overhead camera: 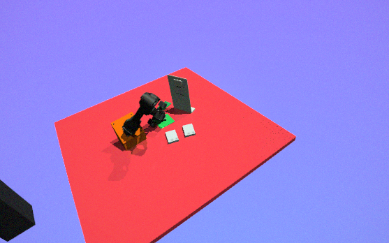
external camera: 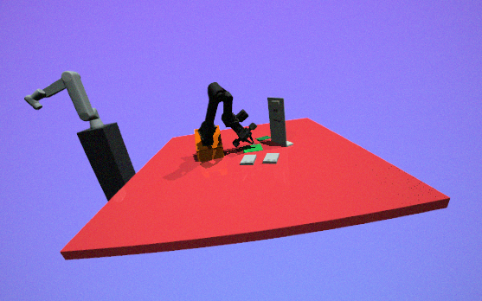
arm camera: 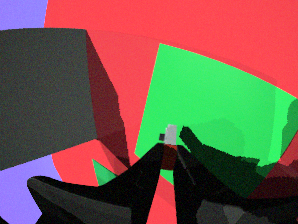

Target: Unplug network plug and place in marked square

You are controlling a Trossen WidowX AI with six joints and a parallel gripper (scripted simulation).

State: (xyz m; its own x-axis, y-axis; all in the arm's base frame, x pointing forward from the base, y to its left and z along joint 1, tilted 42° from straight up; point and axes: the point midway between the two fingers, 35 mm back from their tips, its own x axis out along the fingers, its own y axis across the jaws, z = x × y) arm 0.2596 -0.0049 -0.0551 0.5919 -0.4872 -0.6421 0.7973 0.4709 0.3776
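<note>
The green marked square lies 10 mm behind my gripper tip and 30 mm below it. The rest, counted from my gripper tip: network plug: right at my gripper tip; then upright panel: 170 mm ahead, 100 mm above.
</note>
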